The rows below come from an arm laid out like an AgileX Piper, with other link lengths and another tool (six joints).
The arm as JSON. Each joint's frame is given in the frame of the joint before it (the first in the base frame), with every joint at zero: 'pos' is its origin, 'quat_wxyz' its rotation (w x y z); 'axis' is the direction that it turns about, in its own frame. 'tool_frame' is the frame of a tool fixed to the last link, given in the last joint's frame.
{
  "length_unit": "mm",
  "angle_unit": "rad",
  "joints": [
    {
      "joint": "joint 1",
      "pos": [
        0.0,
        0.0,
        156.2
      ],
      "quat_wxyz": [
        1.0,
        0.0,
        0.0,
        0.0
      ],
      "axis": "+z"
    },
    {
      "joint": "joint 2",
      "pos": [
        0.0,
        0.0,
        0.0
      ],
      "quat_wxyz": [
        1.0,
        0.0,
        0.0,
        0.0
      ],
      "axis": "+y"
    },
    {
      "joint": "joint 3",
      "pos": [
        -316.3,
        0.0,
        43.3
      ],
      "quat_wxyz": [
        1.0,
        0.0,
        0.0,
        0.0
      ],
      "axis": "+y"
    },
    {
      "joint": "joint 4",
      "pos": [
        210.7,
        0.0,
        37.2
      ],
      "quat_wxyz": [
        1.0,
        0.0,
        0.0,
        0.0
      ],
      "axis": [
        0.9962,
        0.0,
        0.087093
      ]
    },
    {
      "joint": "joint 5",
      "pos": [
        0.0,
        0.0,
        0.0
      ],
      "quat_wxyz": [
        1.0,
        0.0,
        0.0,
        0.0
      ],
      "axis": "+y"
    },
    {
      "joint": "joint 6",
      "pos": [
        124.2,
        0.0,
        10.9
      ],
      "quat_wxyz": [
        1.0,
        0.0,
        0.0,
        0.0
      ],
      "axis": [
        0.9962,
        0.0,
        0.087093
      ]
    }
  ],
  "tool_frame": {
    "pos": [
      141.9,
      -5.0,
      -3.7
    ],
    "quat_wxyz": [
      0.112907,
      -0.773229,
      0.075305,
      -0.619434
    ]
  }
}
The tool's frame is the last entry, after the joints.
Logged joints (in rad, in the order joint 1, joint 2, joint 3, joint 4, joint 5, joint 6), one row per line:
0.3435 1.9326 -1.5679 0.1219 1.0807 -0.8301
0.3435 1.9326 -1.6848 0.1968 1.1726 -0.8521
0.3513 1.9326 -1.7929 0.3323 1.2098 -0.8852
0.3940 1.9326 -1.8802 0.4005 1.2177 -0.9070
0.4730 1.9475 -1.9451 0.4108 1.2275 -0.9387
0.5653 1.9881 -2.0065 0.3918 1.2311 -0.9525
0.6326 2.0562 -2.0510 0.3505 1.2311 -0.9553
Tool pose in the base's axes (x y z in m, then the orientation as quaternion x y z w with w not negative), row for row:
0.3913 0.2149 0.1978 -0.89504 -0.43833 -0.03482 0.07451
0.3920 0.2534 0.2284 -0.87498 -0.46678 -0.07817 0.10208
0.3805 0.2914 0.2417 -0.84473 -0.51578 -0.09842 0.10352
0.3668 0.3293 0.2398 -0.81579 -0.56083 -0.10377 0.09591
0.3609 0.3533 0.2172 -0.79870 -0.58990 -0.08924 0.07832
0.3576 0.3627 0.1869 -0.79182 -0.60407 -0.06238 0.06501
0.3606 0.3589 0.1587 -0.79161 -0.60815 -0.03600 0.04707
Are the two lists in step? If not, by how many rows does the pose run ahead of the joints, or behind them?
The pose runs 2 rows ahead of the joints: the pose in row i belongs to the joints in row i + 2.
